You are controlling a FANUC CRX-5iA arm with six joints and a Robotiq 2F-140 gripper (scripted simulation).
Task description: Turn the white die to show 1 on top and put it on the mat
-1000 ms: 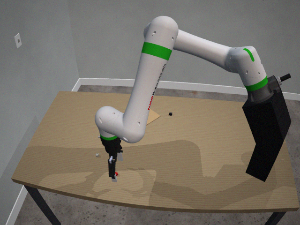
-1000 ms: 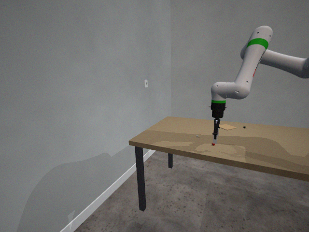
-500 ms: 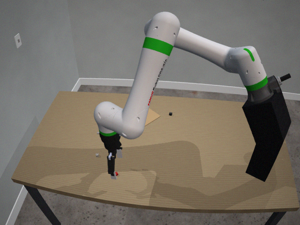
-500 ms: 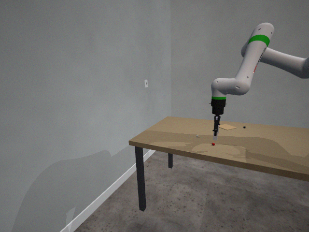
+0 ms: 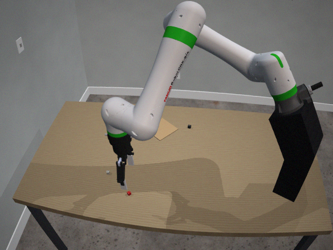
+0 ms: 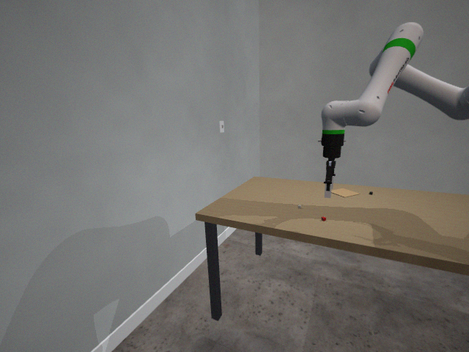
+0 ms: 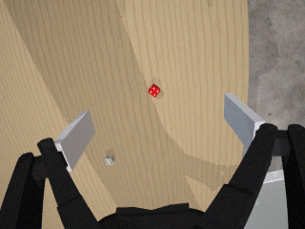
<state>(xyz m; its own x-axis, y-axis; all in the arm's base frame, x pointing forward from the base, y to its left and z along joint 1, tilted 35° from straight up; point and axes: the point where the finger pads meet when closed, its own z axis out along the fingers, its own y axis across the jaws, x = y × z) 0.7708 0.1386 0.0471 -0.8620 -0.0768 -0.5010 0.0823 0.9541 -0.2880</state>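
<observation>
Right now the white die is 140 mm ahead of my hand, 140 mm to the right of it and 150 mm below it. Also, from my hand: tan mat 110 mm behind, 500 mm to the right, 160 mm below; then black die 280 mm behind, 510 mm to the right, 150 mm below; then red die 10 mm ahead, 10 mm to the right, 150 mm below.
</observation>
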